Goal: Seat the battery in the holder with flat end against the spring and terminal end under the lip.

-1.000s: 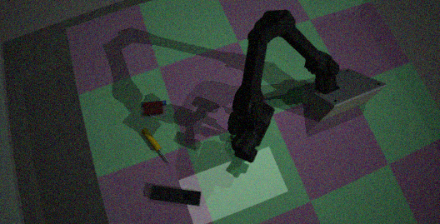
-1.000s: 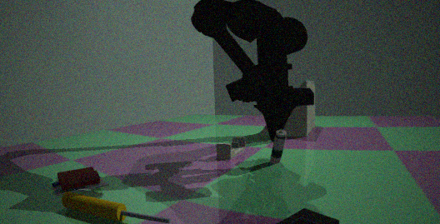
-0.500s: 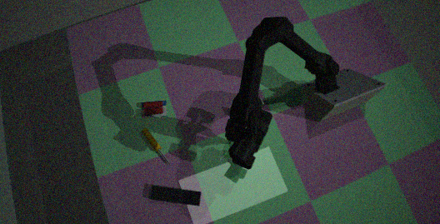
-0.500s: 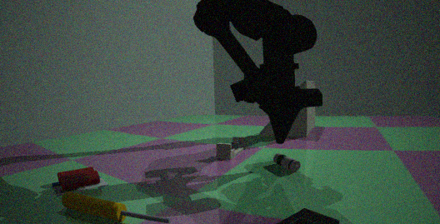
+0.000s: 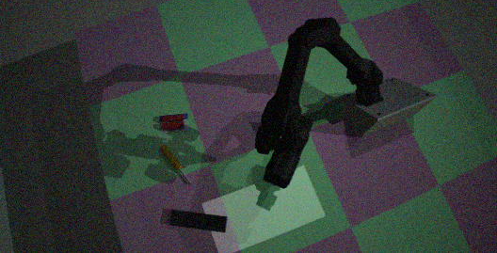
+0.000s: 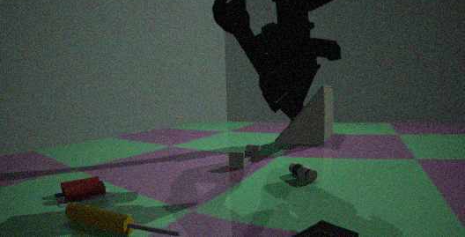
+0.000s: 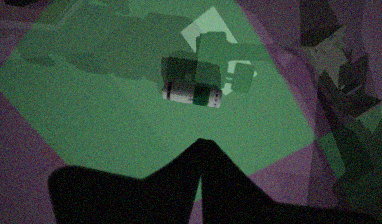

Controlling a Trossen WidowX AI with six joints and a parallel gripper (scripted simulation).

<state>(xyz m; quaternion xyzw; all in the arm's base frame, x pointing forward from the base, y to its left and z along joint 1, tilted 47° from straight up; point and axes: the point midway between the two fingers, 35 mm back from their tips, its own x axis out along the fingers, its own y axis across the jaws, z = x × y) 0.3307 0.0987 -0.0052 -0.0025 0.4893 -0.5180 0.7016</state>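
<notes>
Now: gripper tip 11 cm above the pale battery, 1 cm to the right of it and 1 cm short of it. Also, from my gripper tip: black flat bar (29 cm ahead, 11 cm below, 6 cm to the left); then yellow-handled screwdriver (29 cm ahead, 12 cm to the right, 11 cm below).
</notes>
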